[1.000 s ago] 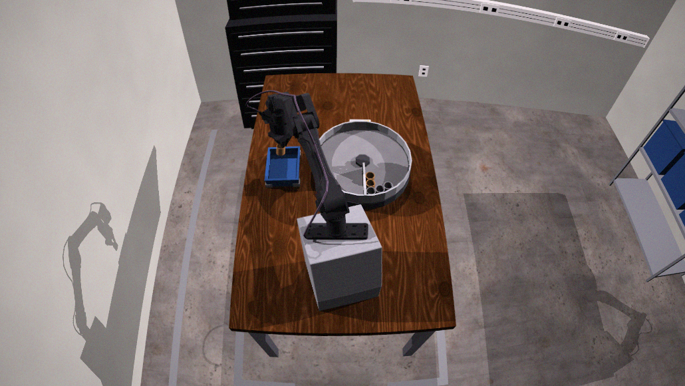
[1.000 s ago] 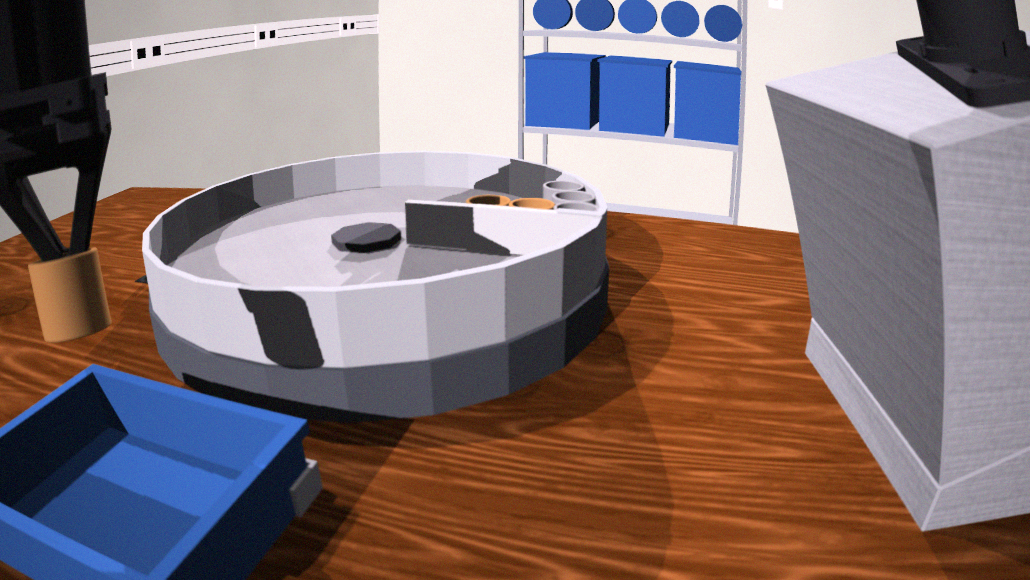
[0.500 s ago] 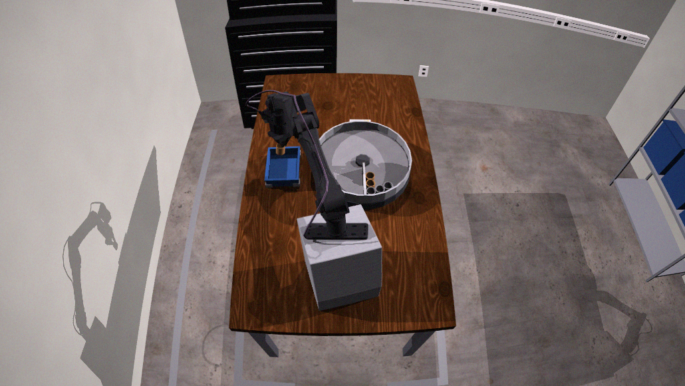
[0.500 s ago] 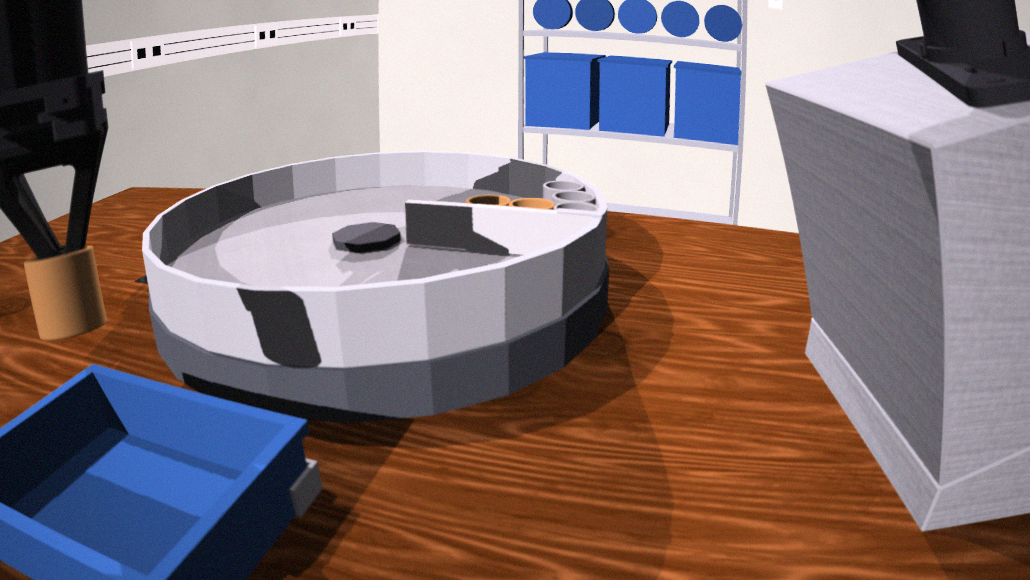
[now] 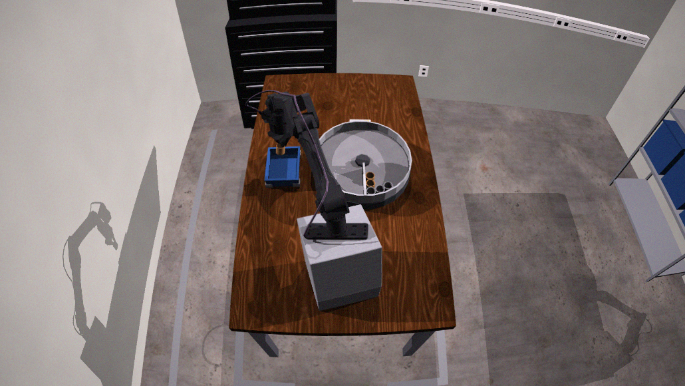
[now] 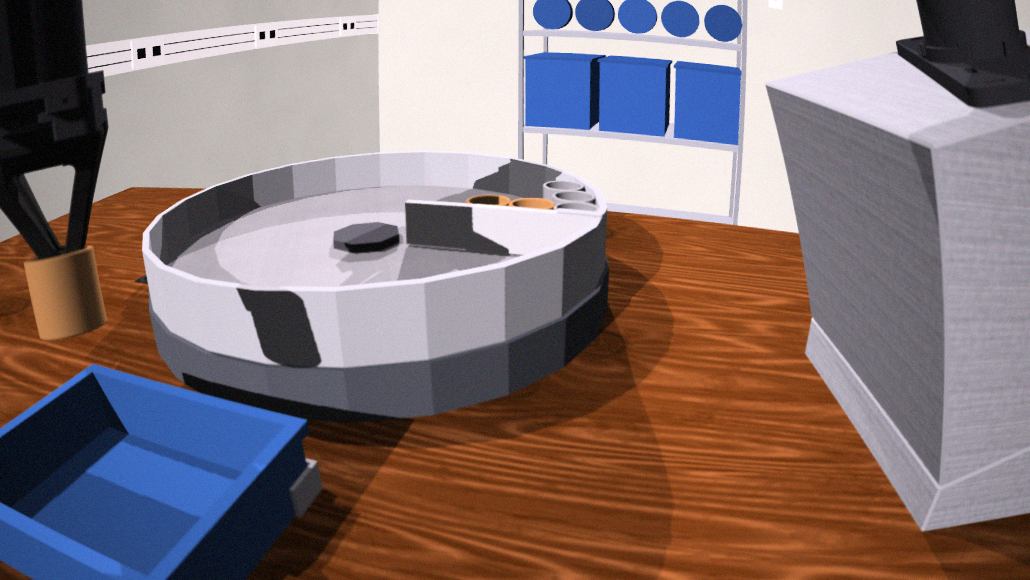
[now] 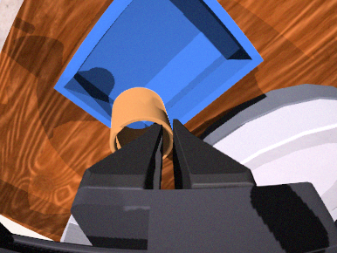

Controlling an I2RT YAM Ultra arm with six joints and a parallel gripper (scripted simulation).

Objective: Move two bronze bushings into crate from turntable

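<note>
The blue crate lies 13 cm below my hand, 1 cm to the left of it and 1 cm behind it. Round my hand: grey turntable 33 cm to the right, 10 cm below, 3 cm ahead.
</note>
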